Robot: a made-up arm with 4 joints. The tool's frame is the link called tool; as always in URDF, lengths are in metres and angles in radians. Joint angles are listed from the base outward.
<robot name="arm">
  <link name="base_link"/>
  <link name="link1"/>
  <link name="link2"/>
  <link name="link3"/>
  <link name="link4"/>
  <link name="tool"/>
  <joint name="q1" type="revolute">
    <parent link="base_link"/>
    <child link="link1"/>
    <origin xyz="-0.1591 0.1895 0.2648" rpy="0 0 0"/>
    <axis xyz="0 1 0"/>
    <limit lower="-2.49" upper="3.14"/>
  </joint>
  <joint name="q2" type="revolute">
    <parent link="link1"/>
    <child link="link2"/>
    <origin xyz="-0.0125 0.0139 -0.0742" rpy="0 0 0"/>
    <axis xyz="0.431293 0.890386 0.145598"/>
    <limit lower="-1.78" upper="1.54"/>
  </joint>
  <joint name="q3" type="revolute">
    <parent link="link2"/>
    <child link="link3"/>
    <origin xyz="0.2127 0.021 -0.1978" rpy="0 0 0"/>
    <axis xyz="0 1 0"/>
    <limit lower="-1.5" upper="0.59"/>
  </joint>
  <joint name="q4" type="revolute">
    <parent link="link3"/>
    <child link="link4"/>
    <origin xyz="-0.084 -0.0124 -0.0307" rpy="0 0 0"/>
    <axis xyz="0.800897 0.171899 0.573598"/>
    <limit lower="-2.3" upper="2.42"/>
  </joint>
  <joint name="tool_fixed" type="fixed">
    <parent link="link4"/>
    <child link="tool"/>
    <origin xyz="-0.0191 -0.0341 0.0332" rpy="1.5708 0 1.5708"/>
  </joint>
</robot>
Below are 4 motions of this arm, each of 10 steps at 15 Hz.
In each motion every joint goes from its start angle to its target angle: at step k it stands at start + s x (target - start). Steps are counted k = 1, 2, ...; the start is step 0. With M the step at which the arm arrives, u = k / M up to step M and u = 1 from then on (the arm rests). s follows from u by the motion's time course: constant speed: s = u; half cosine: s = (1 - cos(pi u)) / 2; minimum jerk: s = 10 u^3 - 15 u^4 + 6 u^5.
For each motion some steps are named. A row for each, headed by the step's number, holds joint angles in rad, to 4 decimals.
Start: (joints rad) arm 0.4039 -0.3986 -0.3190 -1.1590
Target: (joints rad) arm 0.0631 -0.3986 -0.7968 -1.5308
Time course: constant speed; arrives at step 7
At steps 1, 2, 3, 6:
1: 0.3552 -0.3986 -0.3873 -1.2121
2: 0.3065 -0.3986 -0.4555 -1.2652
3: 0.2578 -0.3986 -0.5238 -1.3183
6: 0.1118 -0.3986 -0.7285 -1.4777

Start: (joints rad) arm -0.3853 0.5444 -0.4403 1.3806
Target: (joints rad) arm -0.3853 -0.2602 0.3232 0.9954
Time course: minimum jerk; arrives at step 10
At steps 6, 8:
6: -0.3853 -0.0048 0.0808 1.1177
8: -0.3853 -0.2136 0.2790 1.0177

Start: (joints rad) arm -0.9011 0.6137 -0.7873 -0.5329
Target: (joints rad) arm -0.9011 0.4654 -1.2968 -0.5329
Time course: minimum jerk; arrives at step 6
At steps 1, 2, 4, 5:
1: -0.9011 0.6084 -0.8054 -0.5329
2: -0.9011 0.5826 -0.8942 -0.5329
4: -0.9011 0.4965 -1.1899 -0.5329
5: -0.9011 0.4707 -1.2787 -0.5329

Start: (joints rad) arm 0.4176 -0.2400 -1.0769 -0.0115
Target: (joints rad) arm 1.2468 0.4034 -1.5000 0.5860
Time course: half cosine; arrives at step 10
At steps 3, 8, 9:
3: 0.5885 -0.1074 -1.1641 0.1116
8: 1.1676 0.3420 -1.4596 0.5289
9: 1.2265 0.3877 -1.4896 0.5714

